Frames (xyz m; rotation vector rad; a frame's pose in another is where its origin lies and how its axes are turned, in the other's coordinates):
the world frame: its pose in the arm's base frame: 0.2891 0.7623 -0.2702 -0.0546 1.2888 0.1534
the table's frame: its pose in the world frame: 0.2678 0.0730 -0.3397 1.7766 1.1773 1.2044
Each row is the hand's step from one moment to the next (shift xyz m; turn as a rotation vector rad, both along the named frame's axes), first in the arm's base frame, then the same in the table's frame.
Working: the arm's base frame: its pose in the table's frame: -0.8146 0.1140 -0.6075 2.4259 1.9421 -0.0879

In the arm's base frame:
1: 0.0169 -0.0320 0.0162 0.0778 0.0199 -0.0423
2: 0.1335 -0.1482 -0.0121 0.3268 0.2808 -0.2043
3: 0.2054 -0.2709 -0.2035 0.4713 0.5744 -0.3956
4: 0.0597 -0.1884 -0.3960 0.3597 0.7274 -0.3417
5: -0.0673 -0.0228 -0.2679 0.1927 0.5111 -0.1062
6: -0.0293 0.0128 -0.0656 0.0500 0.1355 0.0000
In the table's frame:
1: -0.0279 0.0225 -0.0169 0.0374 0.0740 0.0370
2: -0.1152 0.1632 0.0049 0.3501 0.2692 0.1800
3: -0.2147 0.2718 0.1924 0.6725 0.3572 0.3587
4: -0.1614 0.1236 0.3931 0.7962 0.2117 0.3107
5: -0.0306 -0.0442 0.2719 0.5432 0.0821 0.0886
6: 0.0076 -0.0273 0.0672 0.1431 0.0190 -0.0045

